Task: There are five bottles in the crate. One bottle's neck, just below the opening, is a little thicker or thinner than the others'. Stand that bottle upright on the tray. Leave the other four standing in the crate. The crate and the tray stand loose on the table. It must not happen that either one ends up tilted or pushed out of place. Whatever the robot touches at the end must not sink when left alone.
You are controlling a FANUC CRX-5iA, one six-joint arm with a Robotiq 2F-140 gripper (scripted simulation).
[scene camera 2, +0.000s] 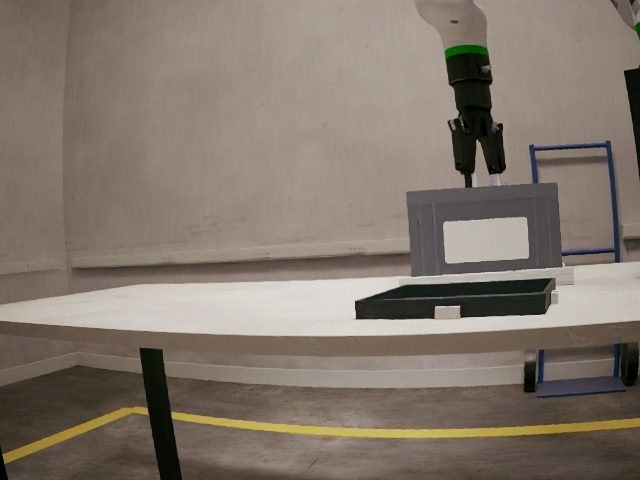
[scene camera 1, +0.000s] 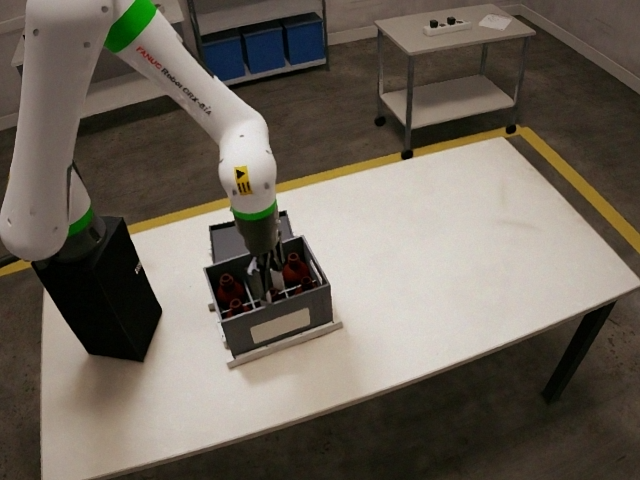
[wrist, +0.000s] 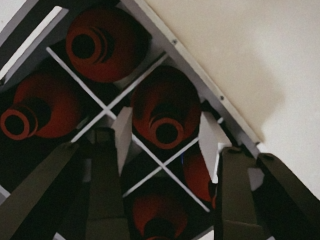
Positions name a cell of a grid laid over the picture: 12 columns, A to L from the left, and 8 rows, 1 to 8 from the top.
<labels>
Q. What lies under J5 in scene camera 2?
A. A dark tray.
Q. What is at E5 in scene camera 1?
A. A dark tray.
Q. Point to a grey crate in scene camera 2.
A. At J4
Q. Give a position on a grey crate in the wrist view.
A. B6
</labels>
